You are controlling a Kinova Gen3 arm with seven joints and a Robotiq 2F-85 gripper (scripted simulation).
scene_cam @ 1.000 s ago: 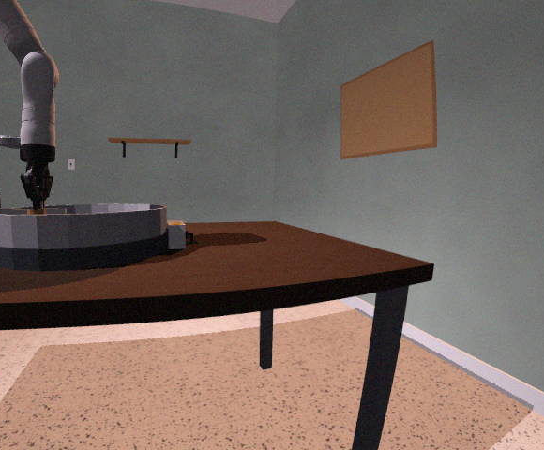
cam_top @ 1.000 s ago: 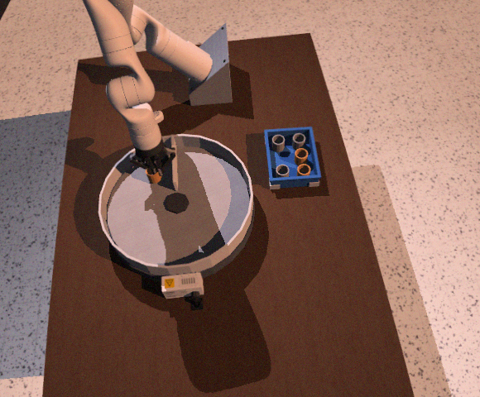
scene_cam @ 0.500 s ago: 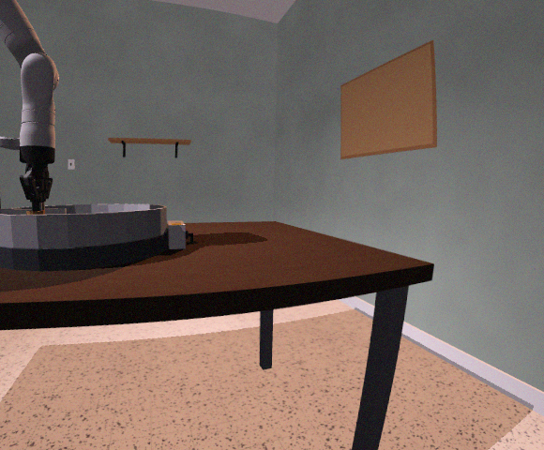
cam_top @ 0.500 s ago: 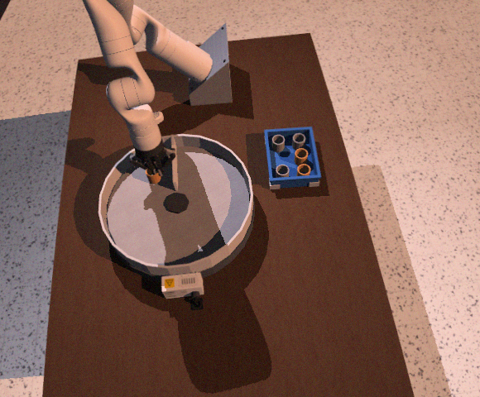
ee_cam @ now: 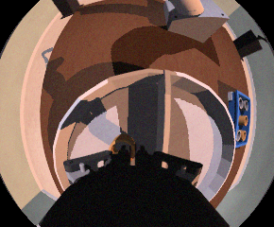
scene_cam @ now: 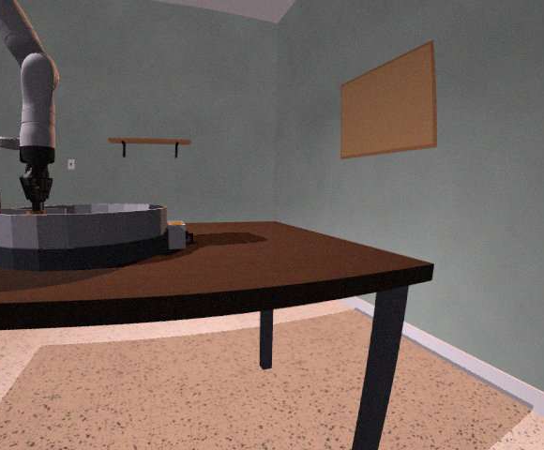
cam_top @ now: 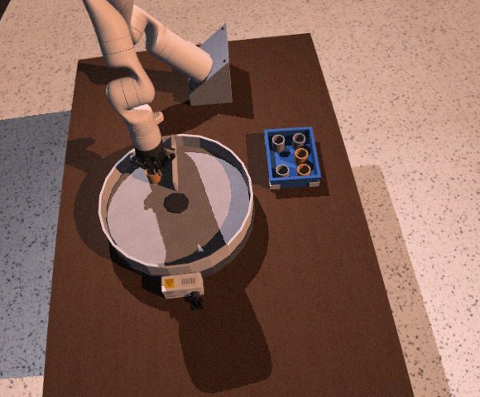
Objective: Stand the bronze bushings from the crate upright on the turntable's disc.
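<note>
My gripper is now 90 mm past the blue crate, 380 mm to the right of it and 70 mm above it. Also, from my hand: turntable: 100 mm ahead, 60 mm to the left, 50 mm below; grey turntable disc: 80 mm ahead, 60 mm to the left, 40 mm below.
</note>
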